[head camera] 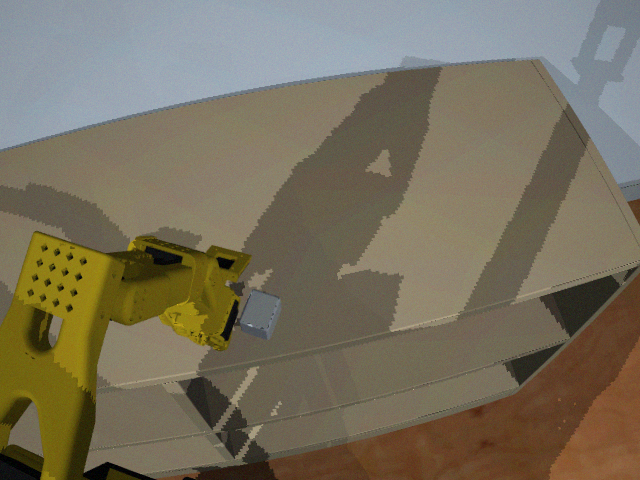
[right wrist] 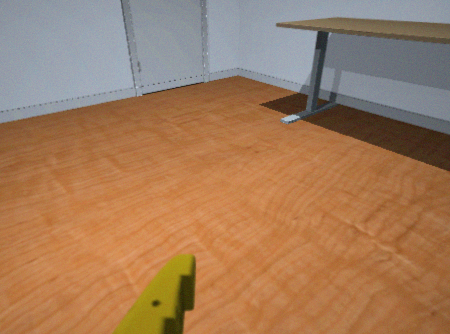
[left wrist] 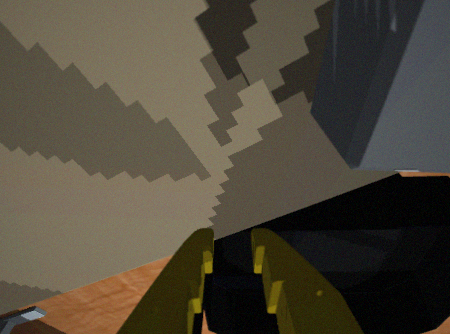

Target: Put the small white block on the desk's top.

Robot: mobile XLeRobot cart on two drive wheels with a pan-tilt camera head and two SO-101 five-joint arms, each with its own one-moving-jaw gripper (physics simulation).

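Places are measured from the left arm's base along level axes (x left, y ahead, z down), in metres.
Pixels of known places: left hand, its tool point: (head camera: 204, 342) (left wrist: 213, 244); right hand, its tool point: (right wrist: 194, 274).
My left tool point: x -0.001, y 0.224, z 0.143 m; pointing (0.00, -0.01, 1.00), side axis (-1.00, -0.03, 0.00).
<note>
Behind a point stands the place of what it marks.
The small white block (head camera: 261, 314) {x -0.049, y 0.265, z 0.137 m} (left wrist: 383, 90) lies on the tan desk top (head camera: 463, 182) {x -0.230, y 0.500, z 0.165 m} (left wrist: 71, 217) {x 0.057, y 0.212, z 0.165 m} close to its front edge, in shadow so it looks grey. My left gripper (head camera: 230, 318) (left wrist: 230, 233) {x -0.001, y 0.223, z 0.143 m} is right beside the block, on its left in the head view. In the left wrist view both its jaws stand side by side with only a narrow slit and nothing between them; the block is off to the upper right, outside the jaws. My right gripper (right wrist: 181, 269) shows only one notched jaw over the bare floor, so it is fully open.
The desk has a lower shelf (head camera: 412, 359) {x -0.230, y 0.366, z 0.431 m} under the top and stands against a pale wall (head camera: 203, 46) {x 0.131, y 0.589, z 0.100 m}. The wooden floor (head camera: 568, 416) {x -0.646, y 0.430, z 0.775 m} (right wrist: 216, 181) {x -0.041, y -1.590, z 0.775 m} is below. The robot's dark base (left wrist: 361, 235) {x -0.220, y -0.053, z 0.375 m} shows under the desk edge. Another desk (right wrist: 361, 27) {x 0.948, y -2.022, z 0.055 m} stands across the room.
</note>
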